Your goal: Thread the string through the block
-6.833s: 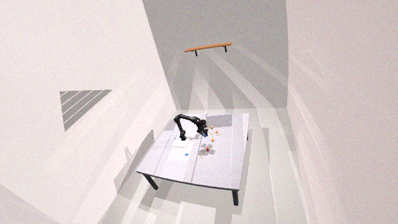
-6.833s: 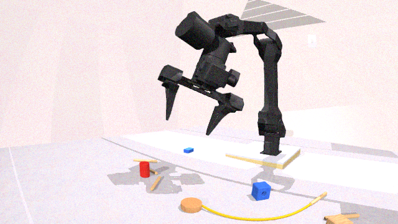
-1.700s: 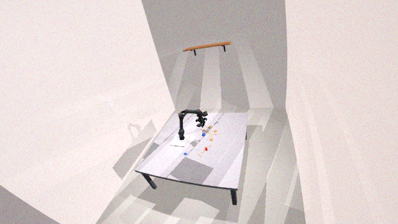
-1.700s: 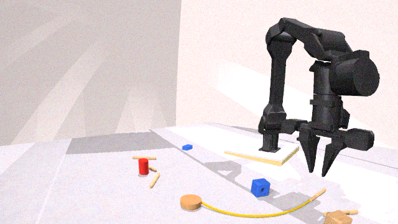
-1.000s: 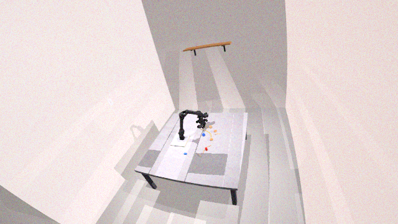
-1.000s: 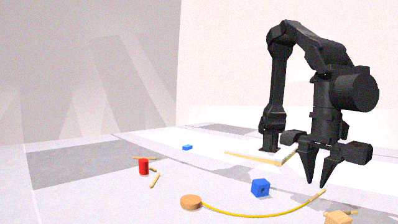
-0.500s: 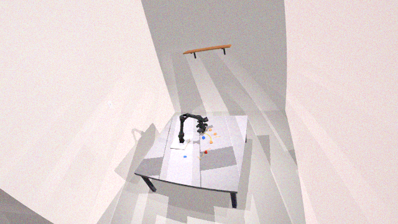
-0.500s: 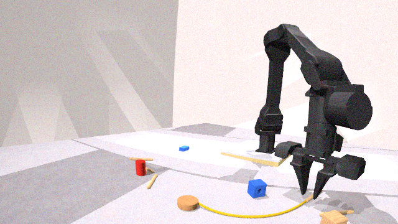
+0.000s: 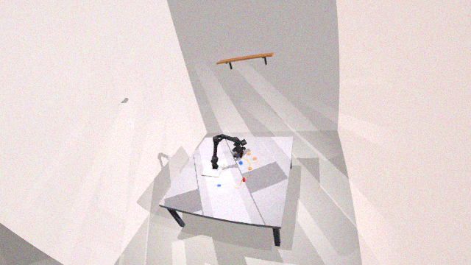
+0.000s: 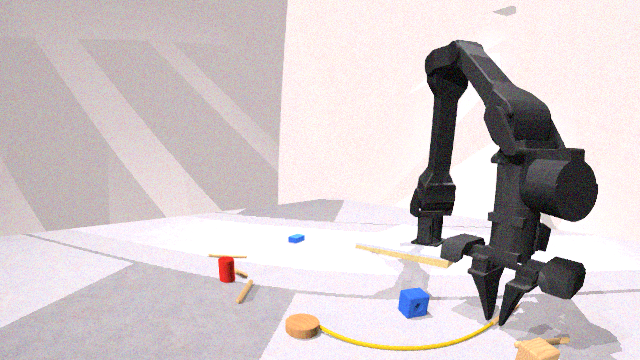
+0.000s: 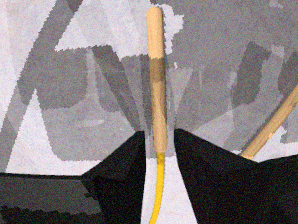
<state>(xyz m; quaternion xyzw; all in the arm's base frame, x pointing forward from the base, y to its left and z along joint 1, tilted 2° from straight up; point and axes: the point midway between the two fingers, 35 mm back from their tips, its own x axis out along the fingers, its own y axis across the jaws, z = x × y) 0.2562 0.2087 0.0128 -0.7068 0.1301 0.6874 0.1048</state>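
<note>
Right now the light wooden piece is 90 mm ahead of my gripper tip, 60 mm to the left of it and 10 mm above it. From my gripper tip the other things lie so: round wooden button: 190 mm to the right, 160 mm ahead; then thin wooden stick: 10 mm to the left, 10 mm behind; then yellow string: 10 mm ahead.
</note>
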